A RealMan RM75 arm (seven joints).
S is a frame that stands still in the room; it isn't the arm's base.
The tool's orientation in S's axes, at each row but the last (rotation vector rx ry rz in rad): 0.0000, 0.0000, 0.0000; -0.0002, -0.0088, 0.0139; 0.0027, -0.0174, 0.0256; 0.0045, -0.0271, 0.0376; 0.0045, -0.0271, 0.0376; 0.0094, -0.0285, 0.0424; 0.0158, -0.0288, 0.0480; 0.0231, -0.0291, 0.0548; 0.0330, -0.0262, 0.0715
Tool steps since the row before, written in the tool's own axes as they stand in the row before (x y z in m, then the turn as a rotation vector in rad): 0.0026, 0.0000, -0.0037, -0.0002, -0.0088, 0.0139; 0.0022, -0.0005, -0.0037, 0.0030, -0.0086, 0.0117; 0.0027, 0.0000, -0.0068, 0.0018, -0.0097, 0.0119; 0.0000, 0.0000, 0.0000, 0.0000, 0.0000, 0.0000; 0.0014, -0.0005, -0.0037, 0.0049, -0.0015, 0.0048; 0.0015, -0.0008, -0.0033, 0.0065, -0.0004, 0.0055; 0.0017, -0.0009, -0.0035, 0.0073, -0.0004, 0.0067; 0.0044, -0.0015, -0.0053, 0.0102, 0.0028, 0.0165; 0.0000, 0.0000, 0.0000, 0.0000, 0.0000, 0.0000
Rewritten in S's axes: 0.0026, 0.0000, -0.0037, -0.0002, -0.0088, 0.0139; 0.0022, -0.0005, -0.0037, 0.0030, -0.0086, 0.0117; 0.0028, 0.0001, -0.0068, 0.0018, -0.0097, 0.0119; 0.0000, 0.0000, 0.0000, 0.0000, 0.0000, 0.0000; 0.0015, -0.0004, -0.0037, 0.0048, -0.0013, 0.0049; 0.0016, -0.0007, -0.0033, 0.0064, -0.0002, 0.0057; 0.0018, -0.0008, -0.0035, 0.0071, -0.0002, 0.0069; 0.0046, -0.0011, -0.0052, 0.0096, 0.0030, 0.0169; 0.0000, 0.0000, 0.0000, 0.0000, 0.0000, 0.0000
